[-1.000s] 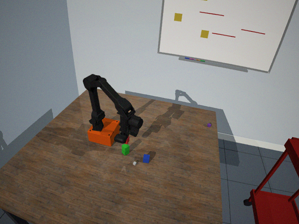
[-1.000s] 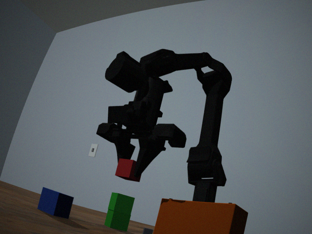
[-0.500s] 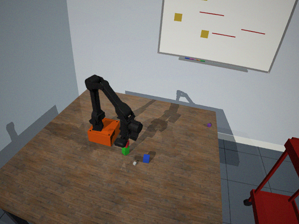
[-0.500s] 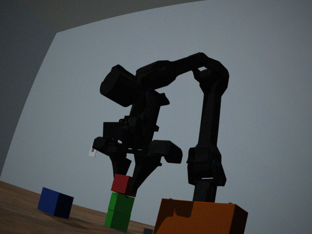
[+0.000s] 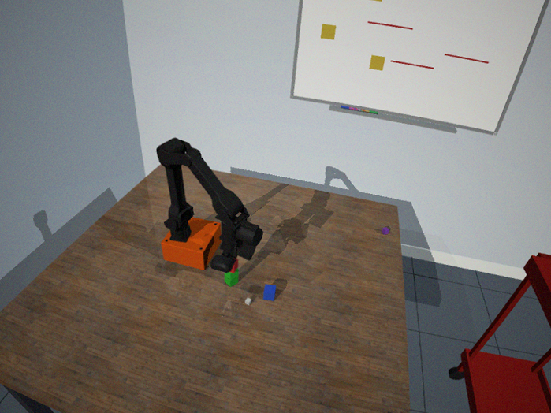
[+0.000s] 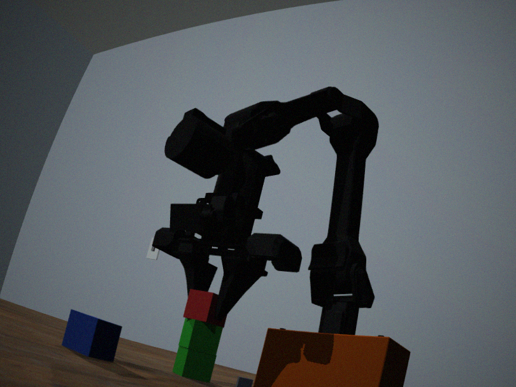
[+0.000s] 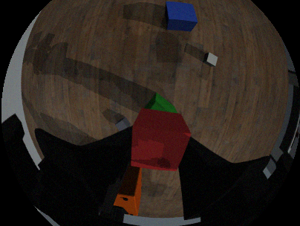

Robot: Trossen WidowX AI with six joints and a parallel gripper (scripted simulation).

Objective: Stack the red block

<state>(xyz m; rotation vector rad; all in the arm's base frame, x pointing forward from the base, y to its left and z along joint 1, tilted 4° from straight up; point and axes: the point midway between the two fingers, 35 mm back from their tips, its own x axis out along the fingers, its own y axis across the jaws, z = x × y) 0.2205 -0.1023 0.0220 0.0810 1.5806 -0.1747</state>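
Right now the red block is 1 cm above my gripper tip. The rest, counted from my gripper tip: small purple piece 60 cm ahead, 42 cm to the left, 6 cm below; small white piece 8 cm to the right, 8 cm ahead, 7 cm below; blue block 14 cm ahead, 6 cm below, 3 cm to the right.
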